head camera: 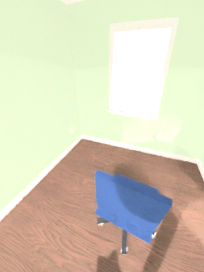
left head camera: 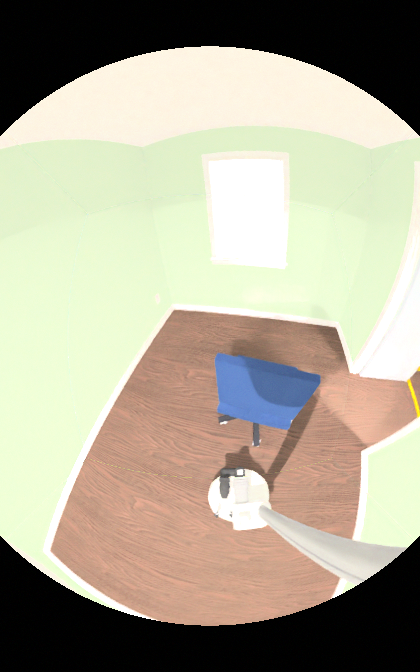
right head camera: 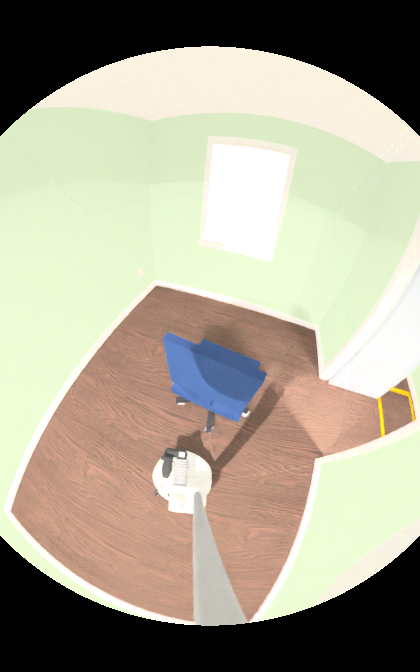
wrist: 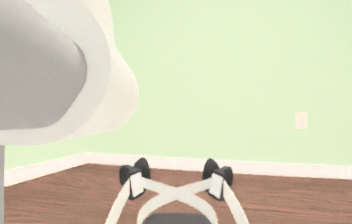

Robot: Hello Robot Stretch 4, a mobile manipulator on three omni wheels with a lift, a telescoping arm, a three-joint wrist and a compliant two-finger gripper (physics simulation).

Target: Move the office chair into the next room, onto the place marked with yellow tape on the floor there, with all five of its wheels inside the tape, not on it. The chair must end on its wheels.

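Places are measured from the robot's base along level axes (x ahead, y left, z up), in centimetres.
Where they show: gripper, fingertip midpoint: [right head camera: 162, 496] [wrist: 176, 171].
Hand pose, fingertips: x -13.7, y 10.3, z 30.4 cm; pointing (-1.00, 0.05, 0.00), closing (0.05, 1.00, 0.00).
Observation:
After its pixels a point has its place.
The office chair [head camera: 131, 206] @[y -14.7, x 46.9, z 78.5 cm] [left head camera: 265, 392] [right head camera: 212, 376] @[y -13.1, x 47.6, z 82.7 cm] stands upright on its wheels, its blue backrest towards me. Parts of its dark base and several wheels show below the seat; the others are hidden. It is a little ahead of my round white base [left head camera: 259, 486] [right head camera: 204, 474] @[y -15.0, x 3.7, z 18.6 cm], with a strip of floor between them. My gripper [wrist: 176, 171] @[y 10.3, x -13.7, z 30.4 cm] is open and empty in the wrist view, its two dark fingertips apart before a green wall, not touching the chair. Yellow tape [left head camera: 414, 397] [right head camera: 381, 417] @[y -239.9, x 30.2, z -2.7 cm] shows partly on the floor beyond the doorway at the right.
A white door [left head camera: 392, 345] [right head camera: 372, 345] @[y -160.3, x 85.4, z 70.5 cm] stands at the doorway, right of the chair. The near wall corner [left head camera: 364, 451] [right head camera: 317, 459] @[y -116.1, x 5.8, z 2.0 cm] borders the opening. A window [head camera: 137, 72] @[y -38.2, x 213.4, z 145.4 cm] is in the far wall, and a green wall with white skirting runs along the left.

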